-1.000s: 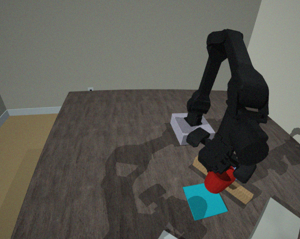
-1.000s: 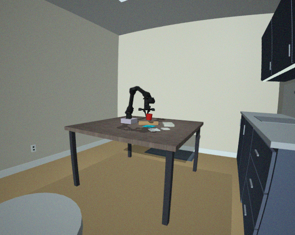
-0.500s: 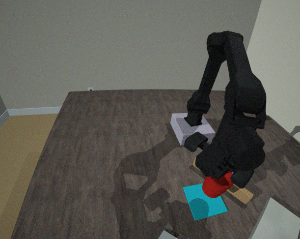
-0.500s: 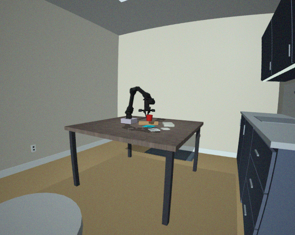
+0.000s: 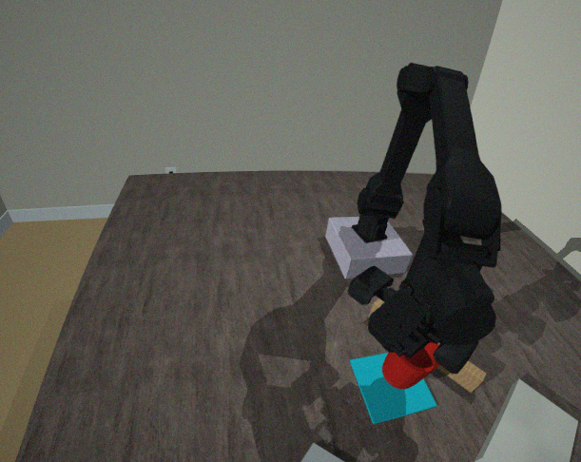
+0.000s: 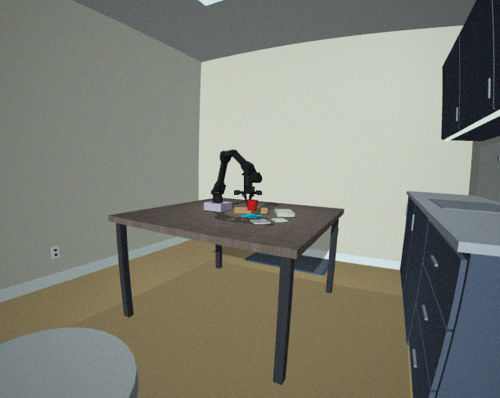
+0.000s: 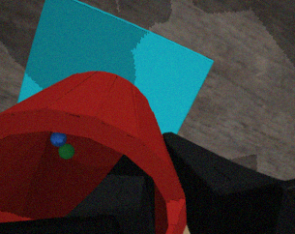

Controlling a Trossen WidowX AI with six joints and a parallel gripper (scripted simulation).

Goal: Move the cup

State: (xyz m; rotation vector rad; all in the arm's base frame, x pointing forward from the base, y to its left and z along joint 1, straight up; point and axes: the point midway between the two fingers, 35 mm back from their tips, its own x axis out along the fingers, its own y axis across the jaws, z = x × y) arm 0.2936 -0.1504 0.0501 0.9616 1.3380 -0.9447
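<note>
My gripper tip is 4 cm short of the green marble, 3 cm to the right of it and 2 cm above it. The rest, counted from my gripper tip: cyan pad (8 cm below, 3 cm ahead, 1 cm to the left); blue marble (5 cm ahead, 2 cm to the left, 2 cm below); red cup (3 cm ahead, 1 cm to the left).
</note>
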